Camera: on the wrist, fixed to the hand. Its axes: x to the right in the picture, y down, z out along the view.
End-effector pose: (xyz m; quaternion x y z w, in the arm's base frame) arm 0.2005 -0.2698 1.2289 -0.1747 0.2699 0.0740 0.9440
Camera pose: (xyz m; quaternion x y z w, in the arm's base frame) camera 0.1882 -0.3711 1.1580 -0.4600 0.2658 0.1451 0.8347
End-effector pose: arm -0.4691 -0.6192 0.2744 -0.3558 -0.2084 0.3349 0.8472
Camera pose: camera -0.3647 -0.6858 0.2637 -0.6101 -0.2731 0.2399 0.7040
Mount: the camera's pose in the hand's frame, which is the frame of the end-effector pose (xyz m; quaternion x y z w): 0.0230 -0.0706 -0.0997 -0.3079 0.0343 -0.0025 0.9508
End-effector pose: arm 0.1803 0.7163 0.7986 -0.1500 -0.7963 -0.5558 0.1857
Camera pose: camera 0.1413 0.5994 0.7819 -0.1787 -0.5800 -0.7792 0.1563
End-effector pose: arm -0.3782 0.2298 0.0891 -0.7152 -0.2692 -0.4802 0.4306
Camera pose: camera -0.4709 0.1761 0.1522 -0.7955 -0.0951 -0.5651 0.1972
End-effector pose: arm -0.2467 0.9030 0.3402 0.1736 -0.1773 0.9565 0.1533
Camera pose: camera -0.2699 1.0103 0.2819 0.0855 -0.4574 0.8604 0.2077
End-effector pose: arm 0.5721 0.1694 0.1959 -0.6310 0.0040 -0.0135 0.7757
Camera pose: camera 0.5917 0.0569 0.2450 -0.8383 0.0330 -0.0352 0.5431
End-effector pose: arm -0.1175 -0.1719 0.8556 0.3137 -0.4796 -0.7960 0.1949
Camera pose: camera -0.0665 -0.2171 0.7517 0.2668 -0.2034 -0.8942 0.2964
